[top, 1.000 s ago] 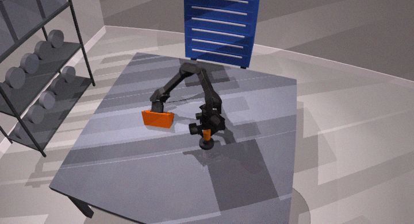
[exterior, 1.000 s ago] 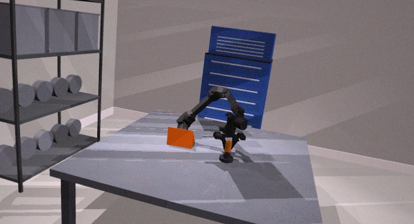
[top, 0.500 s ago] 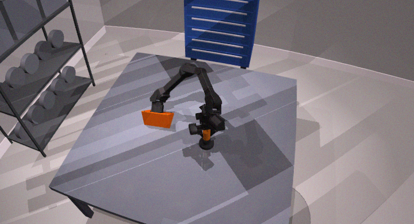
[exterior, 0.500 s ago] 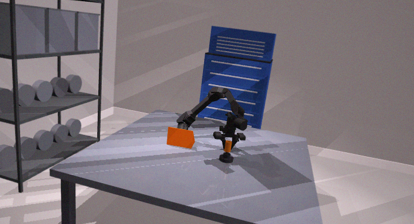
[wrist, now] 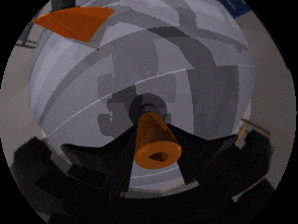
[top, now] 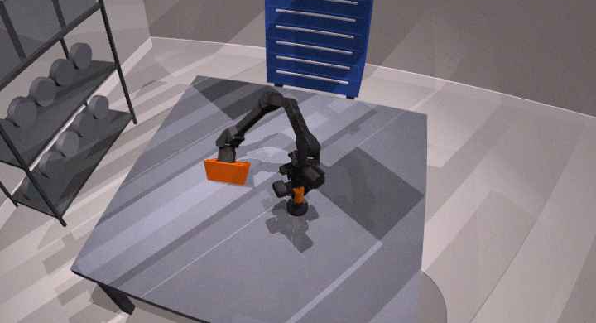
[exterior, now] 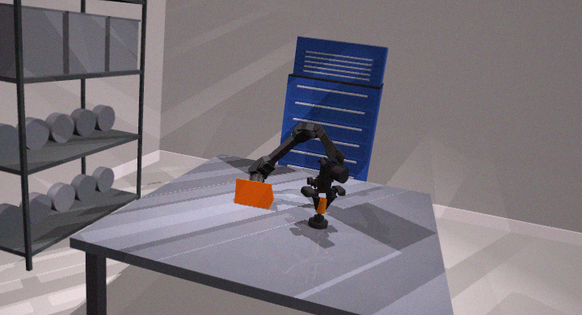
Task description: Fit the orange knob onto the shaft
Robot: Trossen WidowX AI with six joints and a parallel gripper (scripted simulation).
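The orange knob lies 2 cm above my gripper tip. Also, from my gripper tip: dark round pedestal: 4 cm below.
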